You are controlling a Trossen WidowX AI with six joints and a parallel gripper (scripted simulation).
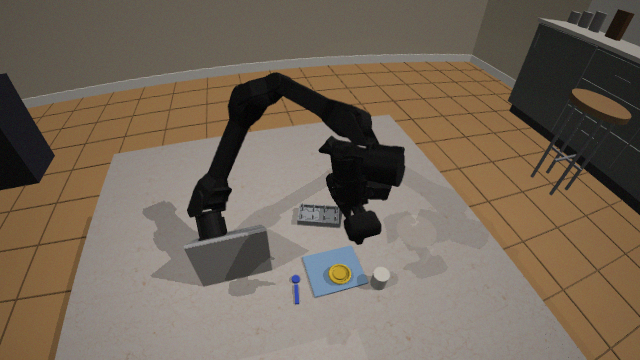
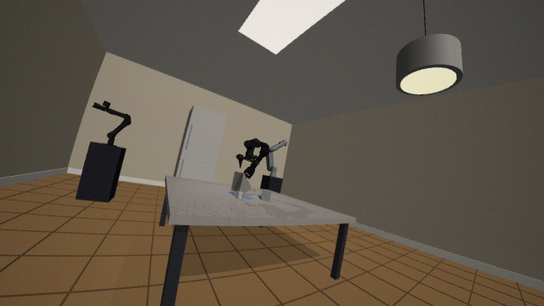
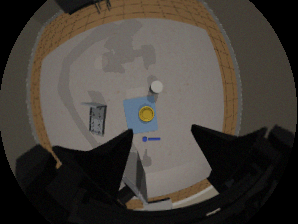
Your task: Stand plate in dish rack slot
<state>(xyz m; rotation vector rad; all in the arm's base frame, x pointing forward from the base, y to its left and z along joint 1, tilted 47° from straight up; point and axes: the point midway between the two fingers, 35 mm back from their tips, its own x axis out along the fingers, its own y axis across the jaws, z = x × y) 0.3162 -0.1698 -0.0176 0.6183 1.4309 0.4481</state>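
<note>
Now: the yellow plate 1 cm behind my gripper tip, 1 cm to the left of it and 20 cm below it. Round my gripper tip: white cup (9 cm ahead, 4 cm to the right, 19 cm below); then blue mat (2 cm behind, 3 cm to the left, 21 cm below); then blue spoon (13 cm behind, 1 cm to the left, 21 cm below).
</note>
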